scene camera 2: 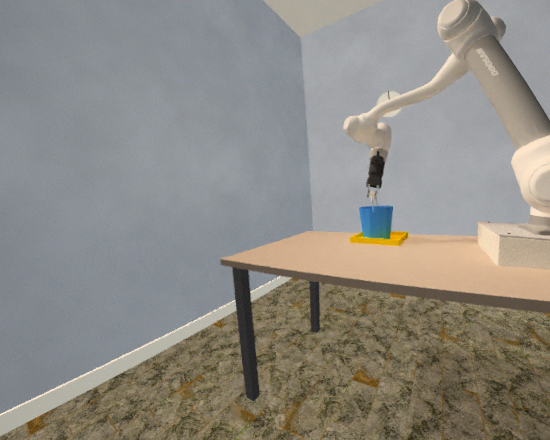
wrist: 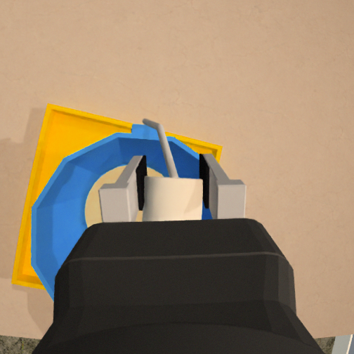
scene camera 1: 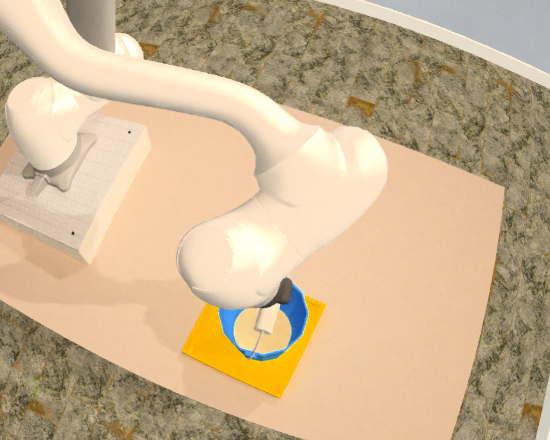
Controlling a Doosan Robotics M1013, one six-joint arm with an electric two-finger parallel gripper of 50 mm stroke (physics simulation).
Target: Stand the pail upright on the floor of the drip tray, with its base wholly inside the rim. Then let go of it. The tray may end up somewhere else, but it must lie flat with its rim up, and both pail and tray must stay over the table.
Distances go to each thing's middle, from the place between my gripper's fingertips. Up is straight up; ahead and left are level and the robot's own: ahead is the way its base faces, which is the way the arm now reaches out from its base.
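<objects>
The yellow drip tray (scene camera 1: 207, 343) is 220 mm below my hand, and it is also 30 mm behind my hand and 60 mm to the right of it.
</objects>
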